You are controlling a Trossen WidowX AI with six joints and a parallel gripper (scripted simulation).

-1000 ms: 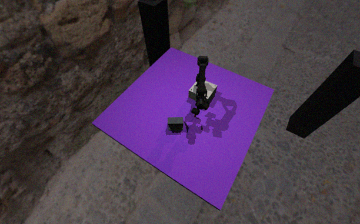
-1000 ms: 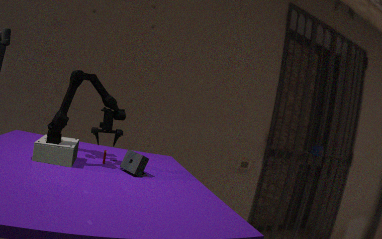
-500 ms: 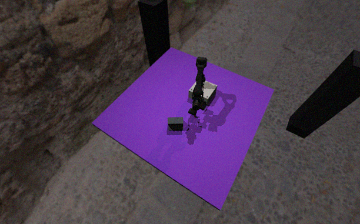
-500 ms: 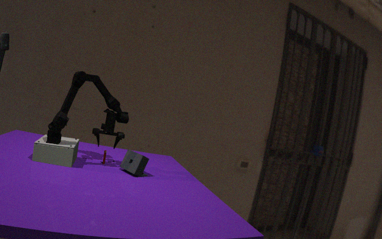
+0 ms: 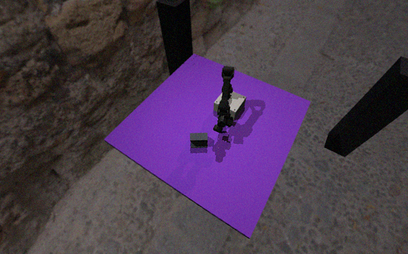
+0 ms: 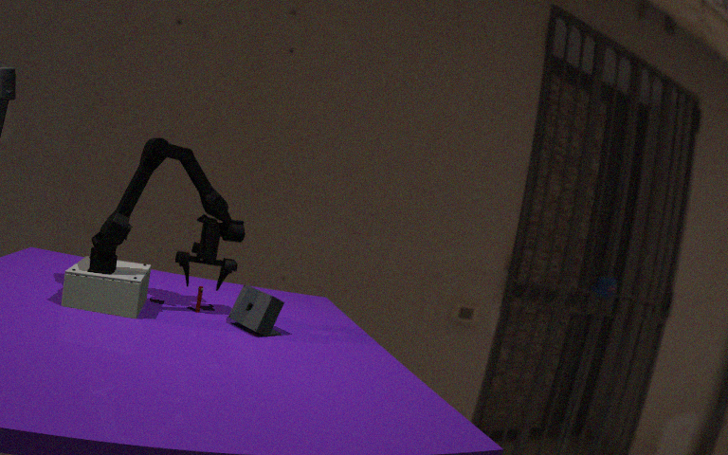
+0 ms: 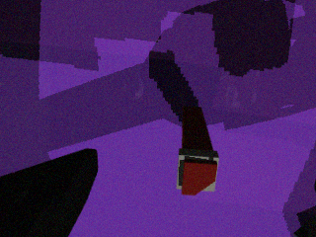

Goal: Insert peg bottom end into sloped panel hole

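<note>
Right now the red peg is 2 cm below my gripper tip. Also, from my gripper tip: grey sloped panel (16 cm ahead, 10 cm to the right, 2 cm below).
</note>
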